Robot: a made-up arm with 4 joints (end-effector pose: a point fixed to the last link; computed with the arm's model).
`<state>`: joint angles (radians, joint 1 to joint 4).
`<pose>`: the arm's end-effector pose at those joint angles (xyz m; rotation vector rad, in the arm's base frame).
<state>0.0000 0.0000 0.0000 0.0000</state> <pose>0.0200 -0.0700 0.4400 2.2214 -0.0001 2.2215</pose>
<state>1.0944 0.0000 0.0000 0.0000</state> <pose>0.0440 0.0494 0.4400 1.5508 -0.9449 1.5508</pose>
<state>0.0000 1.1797 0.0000 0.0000</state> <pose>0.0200 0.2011 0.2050 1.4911 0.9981 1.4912</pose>
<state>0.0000 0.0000 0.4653 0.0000</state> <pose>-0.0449 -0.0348 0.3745 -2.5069 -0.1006 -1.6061</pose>
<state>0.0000 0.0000 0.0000 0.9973</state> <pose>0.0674 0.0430 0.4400 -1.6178 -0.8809 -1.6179</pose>
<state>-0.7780 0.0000 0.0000 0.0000</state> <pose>0.0797 -0.1357 0.4400 -1.7648 -0.7233 -1.7649</pose>
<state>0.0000 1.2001 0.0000 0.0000</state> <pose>0.0200 0.2028 0.1986 1.4768 1.0104 1.4769</pose>
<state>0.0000 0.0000 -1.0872 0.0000</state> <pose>0.0091 -0.1472 0.6472 0.7538 -0.2132 2.6622</pose>
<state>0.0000 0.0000 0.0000 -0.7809</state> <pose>-0.0736 -0.0973 0.4400 1.7629 -0.7257 1.7630</pose>
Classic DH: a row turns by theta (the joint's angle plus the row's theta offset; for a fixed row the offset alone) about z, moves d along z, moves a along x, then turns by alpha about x. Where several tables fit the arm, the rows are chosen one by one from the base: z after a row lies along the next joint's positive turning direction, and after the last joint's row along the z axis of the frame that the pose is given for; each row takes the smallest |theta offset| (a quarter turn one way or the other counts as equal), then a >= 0, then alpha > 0; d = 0 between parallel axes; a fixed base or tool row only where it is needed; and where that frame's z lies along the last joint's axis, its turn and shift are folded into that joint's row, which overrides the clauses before.
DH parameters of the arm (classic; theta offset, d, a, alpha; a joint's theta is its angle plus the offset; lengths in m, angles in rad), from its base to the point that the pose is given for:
base (fixed): -0.2268 0 0.1334 3.1416
joint 1: 1.344 -0.12 0.08 -1.5708
joint 2: 1.2066 0.3228 0.3862 -1.7172
joint 3: 1.5152 0.3151 0.0879 1.2107
joint 4: -1.4143 -0.1519 0.1 -1.5708
tool (fixed): -1.5708 0.08 0 0

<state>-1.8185 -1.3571 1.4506 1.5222</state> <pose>0.5334 -0.3518 0.4518 0.3316 0.0435 1.6284</pose>
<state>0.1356 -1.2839 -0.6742 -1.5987</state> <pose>-0.1470 -0.3913 0.2589 1.0301 -2.5557 0.1502</pose>
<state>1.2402 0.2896 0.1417 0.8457</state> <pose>0.2399 0.0956 0.3587 2.3027 -0.3498 1.6875</pose>
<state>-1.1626 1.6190 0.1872 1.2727</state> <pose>-0.0926 -0.0458 -0.0979 0.8648 2.9039 0.3364</pose>
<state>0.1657 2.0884 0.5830 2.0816</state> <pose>-0.1222 0.0401 -0.2742 -2.6170 -0.9711 0.7832</pose>
